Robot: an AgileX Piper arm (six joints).
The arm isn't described. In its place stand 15 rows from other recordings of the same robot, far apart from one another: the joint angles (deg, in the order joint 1, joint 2, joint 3, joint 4, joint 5, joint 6), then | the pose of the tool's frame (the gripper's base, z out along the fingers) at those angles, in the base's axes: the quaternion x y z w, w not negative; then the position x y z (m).
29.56 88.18 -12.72 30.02 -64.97 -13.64 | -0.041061, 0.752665, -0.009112, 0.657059, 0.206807, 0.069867, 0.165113
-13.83 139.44 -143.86 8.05 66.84 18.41 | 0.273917, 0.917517, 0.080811, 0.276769, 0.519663, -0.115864, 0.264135
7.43 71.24 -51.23 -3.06 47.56 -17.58 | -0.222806, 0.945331, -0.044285, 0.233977, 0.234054, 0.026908, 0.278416
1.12 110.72 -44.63 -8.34 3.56 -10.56 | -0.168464, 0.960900, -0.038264, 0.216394, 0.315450, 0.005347, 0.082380
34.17 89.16 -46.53 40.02 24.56 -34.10 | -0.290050, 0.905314, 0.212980, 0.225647, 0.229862, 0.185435, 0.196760
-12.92 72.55 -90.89 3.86 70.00 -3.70 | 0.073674, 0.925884, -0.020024, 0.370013, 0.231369, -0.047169, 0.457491
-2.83 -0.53 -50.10 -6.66 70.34 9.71 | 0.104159, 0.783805, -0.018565, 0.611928, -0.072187, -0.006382, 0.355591
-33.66 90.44 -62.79 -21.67 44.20 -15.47 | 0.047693, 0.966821, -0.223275, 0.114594, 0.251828, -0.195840, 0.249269
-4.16 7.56 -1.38 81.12 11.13 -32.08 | 0.263100, 0.675136, 0.325034, 0.607720, 0.066584, 0.012559, 0.210679
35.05 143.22 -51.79 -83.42 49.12 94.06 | -0.179945, 0.892703, -0.387829, 0.142440, 0.270672, 0.106388, -0.047672
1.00 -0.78 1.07 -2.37 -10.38 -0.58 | -0.023711, 0.607764, -0.010973, 0.793688, 0.053044, 0.001604, 0.223923
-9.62 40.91 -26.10 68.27 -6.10 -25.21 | 0.361845, 0.659109, 0.153145, 0.641242, 0.148820, -0.034336, 0.304150
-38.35 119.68 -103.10 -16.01 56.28 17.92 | 0.410974, 0.882294, -0.160194, 0.164302, 0.346478, -0.300742, 0.239001
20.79 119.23 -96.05 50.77 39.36 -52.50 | -0.323355, 0.840600, 0.271241, 0.339501, 0.425535, 0.209378, 0.236590
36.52 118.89 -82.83 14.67 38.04 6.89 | -0.167598, 0.964583, 0.155342, 0.131754, 0.336944, 0.267178, 0.157598
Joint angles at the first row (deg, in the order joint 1, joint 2, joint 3, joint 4, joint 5, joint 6):
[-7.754, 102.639, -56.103, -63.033, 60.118, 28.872]
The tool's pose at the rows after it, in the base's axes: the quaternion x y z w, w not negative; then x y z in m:
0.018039, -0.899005, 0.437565, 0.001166, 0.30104, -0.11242, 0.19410
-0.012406, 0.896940, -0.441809, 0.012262, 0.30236, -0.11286, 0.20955
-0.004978, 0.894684, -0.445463, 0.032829, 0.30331, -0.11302, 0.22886
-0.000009, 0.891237, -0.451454, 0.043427, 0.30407, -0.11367, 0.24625
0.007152, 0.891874, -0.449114, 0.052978, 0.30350, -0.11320, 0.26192
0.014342, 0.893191, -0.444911, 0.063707, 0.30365, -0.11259, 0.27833
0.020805, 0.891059, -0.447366, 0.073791, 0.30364, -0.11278, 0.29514
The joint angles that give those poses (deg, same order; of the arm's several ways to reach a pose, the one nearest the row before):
[-7.754, 101.575, -57.320, -62.664, 61.106, 27.759]
[-7.755, 99.851, -58.845, -62.240, 61.894, 26.274]
[-7.753, 97.673, -60.693, -61.749, 62.446, 24.700]
[-7.754, 96.159, -62.789, -61.354, 63.722, 22.716]
[-7.753, 94.675, -64.784, -59.894, 64.782, 20.590]
[-7.755, 93.421, -67.260, -58.206, 65.872, 18.288]
[-7.755, 92.399, -69.814, -57.533, 67.201, 16.404]

